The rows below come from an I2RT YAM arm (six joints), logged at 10 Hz.
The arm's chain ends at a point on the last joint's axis. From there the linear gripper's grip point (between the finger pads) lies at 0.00 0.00 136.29 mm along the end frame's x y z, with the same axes.
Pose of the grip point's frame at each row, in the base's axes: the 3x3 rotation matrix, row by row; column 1 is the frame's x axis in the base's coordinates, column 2 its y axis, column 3 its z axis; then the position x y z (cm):
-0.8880, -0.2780, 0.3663; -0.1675, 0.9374, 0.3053; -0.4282, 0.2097, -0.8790; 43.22, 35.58, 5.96
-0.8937, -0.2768, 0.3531; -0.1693, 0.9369, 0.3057; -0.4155, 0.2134, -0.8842; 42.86, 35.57, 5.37
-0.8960, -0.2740, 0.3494; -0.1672, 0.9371, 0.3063; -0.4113, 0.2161, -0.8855; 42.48, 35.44, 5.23
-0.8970, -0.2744, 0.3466; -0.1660, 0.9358, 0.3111; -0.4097, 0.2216, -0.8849; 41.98, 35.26, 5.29
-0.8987, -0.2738, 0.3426; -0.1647, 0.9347, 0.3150; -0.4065, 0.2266, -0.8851; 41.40, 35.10, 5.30
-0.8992, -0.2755, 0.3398; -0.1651, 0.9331, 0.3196; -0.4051, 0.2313, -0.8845; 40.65, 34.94, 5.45
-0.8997, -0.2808, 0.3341; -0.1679, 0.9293, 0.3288; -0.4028, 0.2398, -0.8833; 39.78, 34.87, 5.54
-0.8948, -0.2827, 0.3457; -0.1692, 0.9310, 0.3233; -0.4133, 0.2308, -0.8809; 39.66, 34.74, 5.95
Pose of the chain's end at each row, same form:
-0.8880, -0.2780, 0.3663; -0.1675, 0.9374, 0.3053; -0.4282, 0.2097, -0.8790; 38.23, 31.42, 17.94
-0.8937, -0.2768, 0.3531; -0.1693, 0.9369, 0.3057; -0.4155, 0.2134, -0.8842; 38.05, 31.40, 17.42
-0.8960, -0.2740, 0.3494; -0.1672, 0.9371, 0.3063; -0.4113, 0.2161, -0.8855; 37.72, 31.27, 17.30
-0.8970, -0.2744, 0.3466; -0.1660, 0.9358, 0.3111; -0.4097, 0.2216, -0.8849; 37.26, 31.02, 17.35
-0.8987, -0.2738, 0.3426; -0.1647, 0.9347, 0.3150; -0.4065, 0.2266, -0.8851; 36.73, 30.81, 17.36
-0.8992, -0.2755, 0.3398; -0.1651, 0.9331, 0.3196; -0.4051, 0.2313, -0.8845; 36.02, 30.58, 17.50
-0.8997, -0.2808, 0.3341; -0.1679, 0.9293, 0.3288; -0.4028, 0.2398, -0.8833; 35.23, 30.39, 17.58
-0.8948, -0.2827, 0.3457; -0.1692, 0.9310, 0.3233; -0.4133, 0.2308, -0.8809; 34.95, 30.33, 17.96

